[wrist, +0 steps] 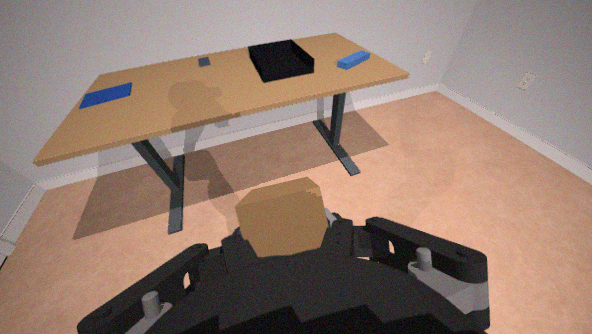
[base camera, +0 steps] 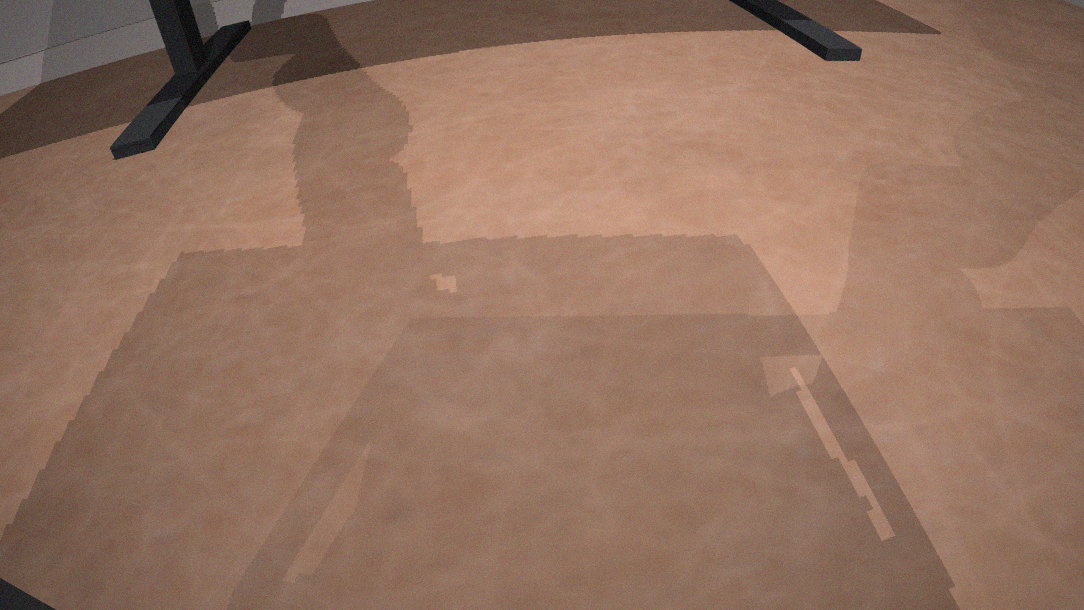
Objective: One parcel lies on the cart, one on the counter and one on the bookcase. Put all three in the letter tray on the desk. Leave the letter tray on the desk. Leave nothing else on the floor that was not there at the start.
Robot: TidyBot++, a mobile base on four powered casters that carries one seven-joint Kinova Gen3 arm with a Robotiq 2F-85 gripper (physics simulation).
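Places are measured from the arm's base along level axes (x ahead, y left, z up), in centimetres.
Pixels of known places: gripper, fingertip midpoint: (wrist: 288,225).
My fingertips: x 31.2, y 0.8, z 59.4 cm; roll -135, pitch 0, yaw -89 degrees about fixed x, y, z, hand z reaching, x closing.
Note:
Ahead of a thing's pixels: the offset from my fingertips to its top centre. "spot": to the spot under its first point. Level surfaces: height alone.
In the wrist view my gripper (wrist: 288,225) is shut on a tan-brown parcel @(dx -2.0, dy -0.1, dz +5.8 cm) (wrist: 282,220), which shows between the two fingertips in front of the palm. The desk @(dz -27.0 cm) (wrist: 150,115) stands beyond it against the wall, with a light wood top. The black letter tray @(dx +105.1, dy -4.0, dz -20.5 cm) (wrist: 282,62) stands on the desk, right of its middle; its inside is too dark to tell whether anything lies in it. The gripper and parcel are in front of the desk, apart from it. The cart, the counter and the bookcase do not show.
On the desk lie a blue flat object @(dx +92.5, dy +80.5, dz -26.2 cm) (wrist: 106,95) at the left, a small dark grey square @(spot: dx +115.8, dy +37.2, dz -25.2 cm) (wrist: 204,62) towards the back and a light blue block @(dx +98.5, dy -42.5, dz -24.0 cm) (wrist: 354,60) right of the tray. The desk's feet (base camera: 181,91) @(spot: dx +87.9, dy -44.1, dz -96.8 cm) (base camera: 803,34) show ahead of the base. Walls stand behind and at the right.

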